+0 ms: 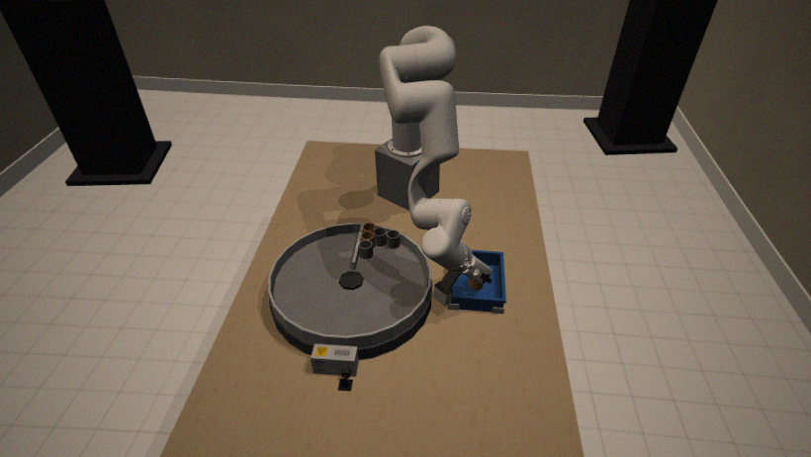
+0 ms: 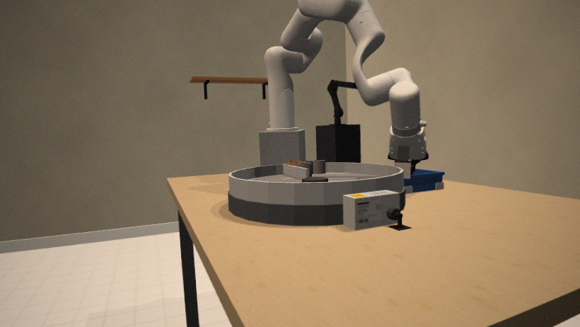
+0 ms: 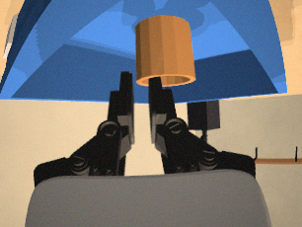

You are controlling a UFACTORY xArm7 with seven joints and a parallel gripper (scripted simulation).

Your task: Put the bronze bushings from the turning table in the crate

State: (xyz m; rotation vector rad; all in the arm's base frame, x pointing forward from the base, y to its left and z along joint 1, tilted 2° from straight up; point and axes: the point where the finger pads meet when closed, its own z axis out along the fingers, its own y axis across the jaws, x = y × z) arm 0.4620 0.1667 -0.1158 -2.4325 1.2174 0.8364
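My gripper is now 20 mm past the blue crate, 10 mm to the left of it and 40 mm above it. The rest, counted from my hand: grey turning table (350 mm to the right, 10 mm below).
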